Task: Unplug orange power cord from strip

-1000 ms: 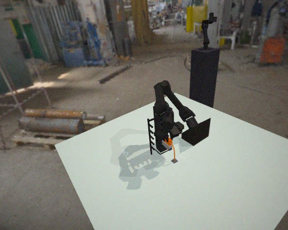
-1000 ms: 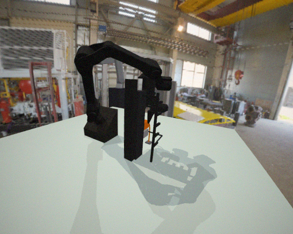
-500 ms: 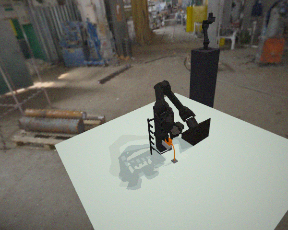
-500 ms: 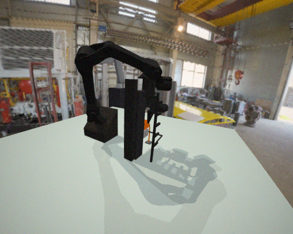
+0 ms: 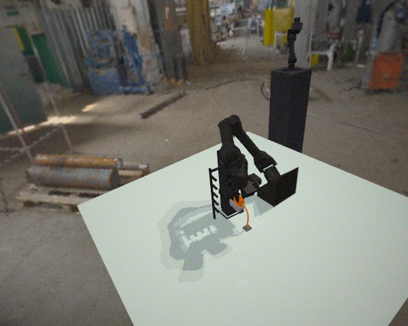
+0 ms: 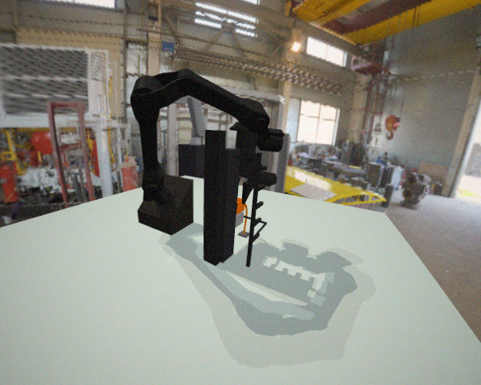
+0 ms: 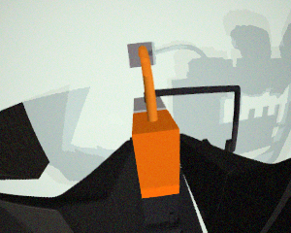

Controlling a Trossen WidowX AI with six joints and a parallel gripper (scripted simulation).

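My gripper tip is 3 cm to the left of the orange plug. The rest, counted from my gripper tip: dark post: 13 cm to the right, 4 cm above.
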